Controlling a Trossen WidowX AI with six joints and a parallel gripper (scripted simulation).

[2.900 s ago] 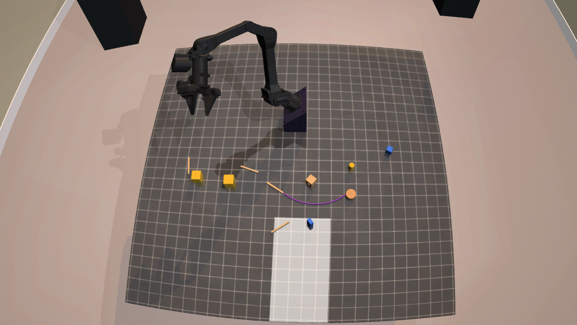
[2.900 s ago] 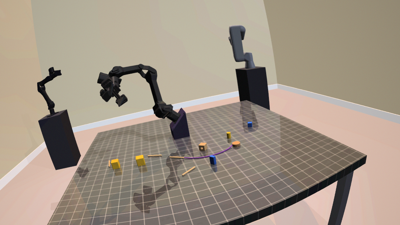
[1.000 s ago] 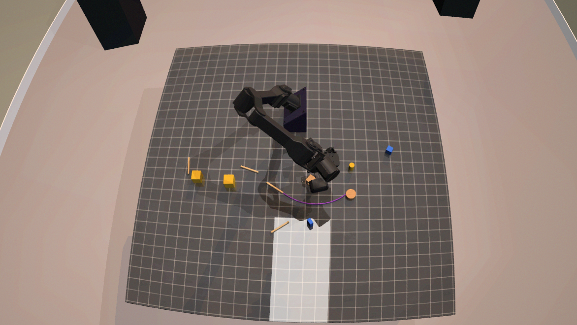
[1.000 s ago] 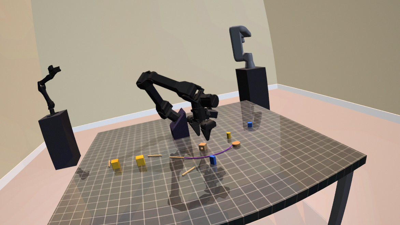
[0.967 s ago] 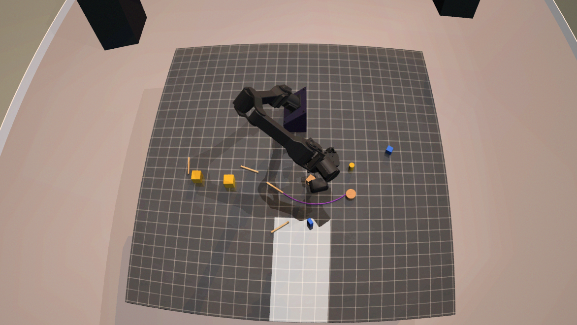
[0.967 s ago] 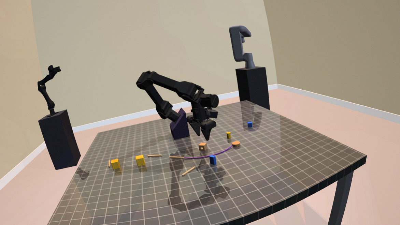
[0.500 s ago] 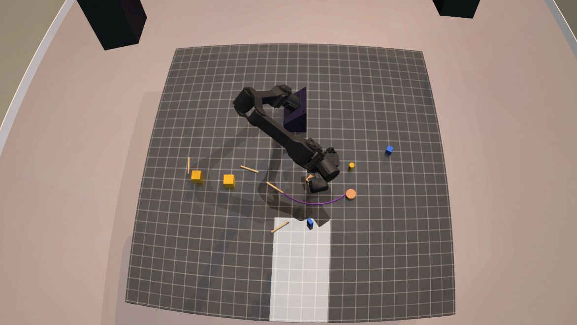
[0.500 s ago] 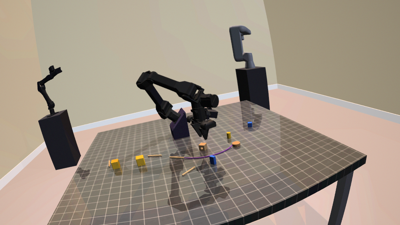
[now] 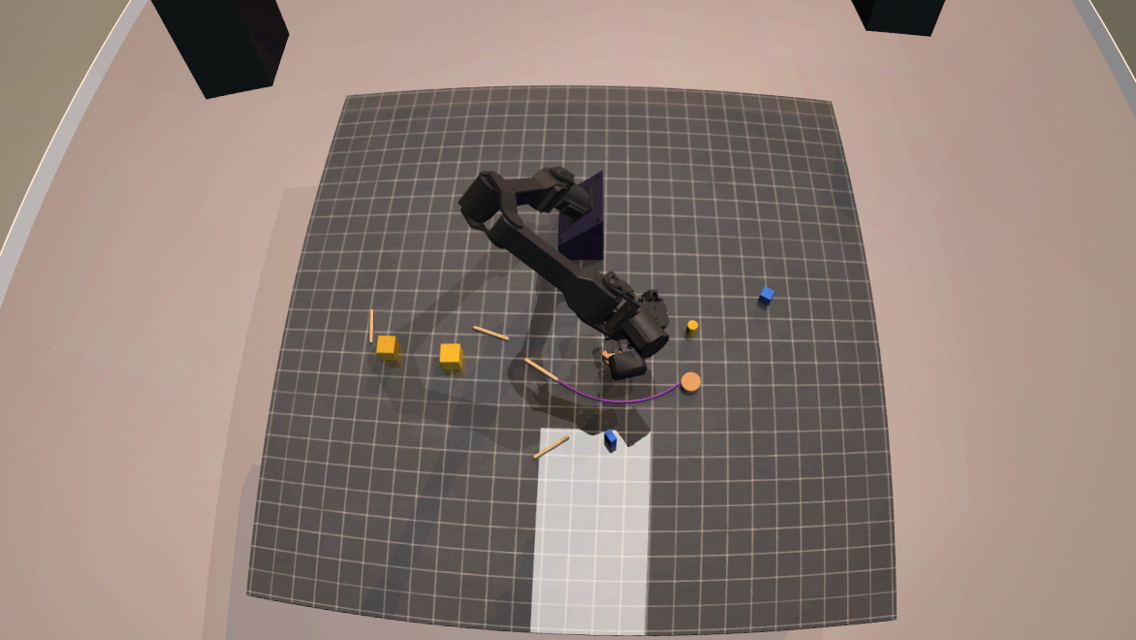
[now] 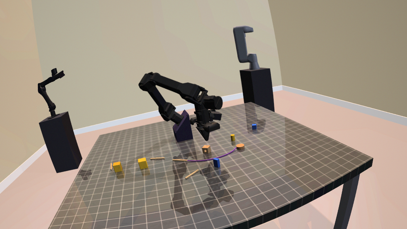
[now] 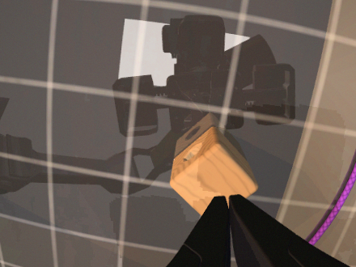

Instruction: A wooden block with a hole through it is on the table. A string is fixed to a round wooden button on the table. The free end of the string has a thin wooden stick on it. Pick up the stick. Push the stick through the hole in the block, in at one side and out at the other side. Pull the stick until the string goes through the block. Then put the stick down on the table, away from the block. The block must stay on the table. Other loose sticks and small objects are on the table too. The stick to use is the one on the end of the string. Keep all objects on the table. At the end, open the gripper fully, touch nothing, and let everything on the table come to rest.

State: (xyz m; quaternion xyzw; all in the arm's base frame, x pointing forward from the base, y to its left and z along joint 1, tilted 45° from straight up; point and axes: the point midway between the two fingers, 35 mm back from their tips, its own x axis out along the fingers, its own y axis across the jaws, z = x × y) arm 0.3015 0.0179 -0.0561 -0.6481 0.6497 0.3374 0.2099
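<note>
Right now the wooden block is 1 cm to the right of my gripper tip and 4 cm below it. Round my gripper tip: yellow cylinder 5 cm behind, 15 cm to the left, 5 cm below; then thin stick 2 cm ahead, 14 cm to the right, 6 cm below; then round wooden button 6 cm ahead, 14 cm to the left, 5 cm below.
</note>
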